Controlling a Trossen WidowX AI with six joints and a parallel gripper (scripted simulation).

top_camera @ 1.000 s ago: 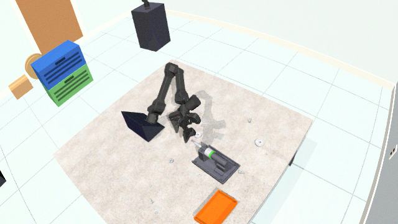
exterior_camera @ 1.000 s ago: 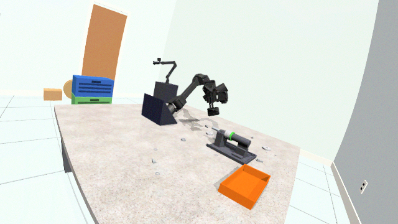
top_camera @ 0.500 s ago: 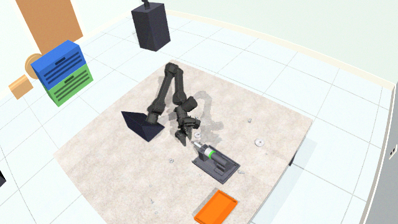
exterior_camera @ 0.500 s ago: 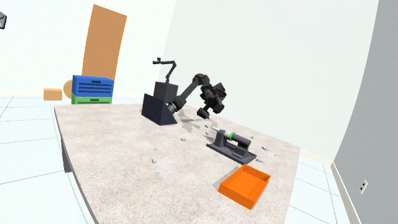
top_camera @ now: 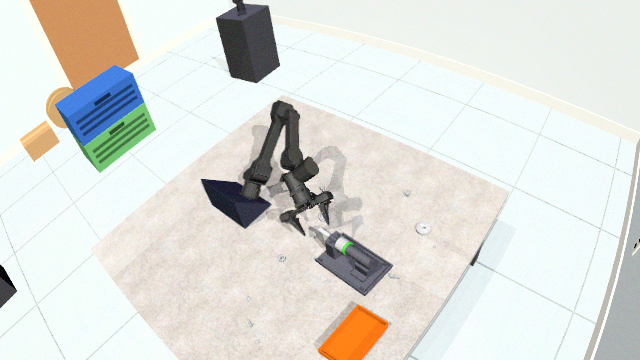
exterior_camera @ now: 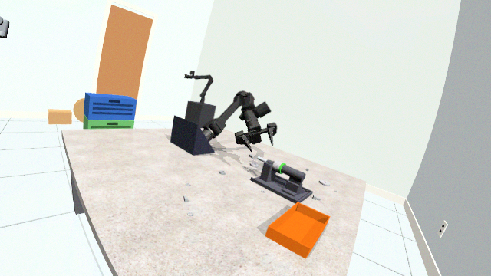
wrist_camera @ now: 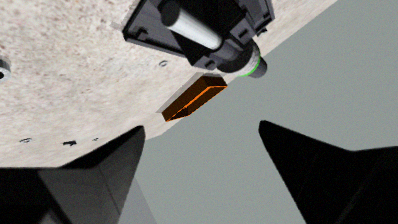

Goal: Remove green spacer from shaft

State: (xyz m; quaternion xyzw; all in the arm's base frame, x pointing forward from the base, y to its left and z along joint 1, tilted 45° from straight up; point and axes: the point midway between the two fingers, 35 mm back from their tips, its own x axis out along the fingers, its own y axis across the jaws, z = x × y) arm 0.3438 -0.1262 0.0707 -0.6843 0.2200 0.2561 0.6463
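The shaft is 8 cm ahead of my gripper tip, 6 cm below it and 3 cm to the left of it. From my gripper tip the other things lie so: green spacer: 10 cm ahead, 6 cm below, 2 cm to the left; orange tray: 28 cm ahead, 23 cm to the right, 13 cm below.
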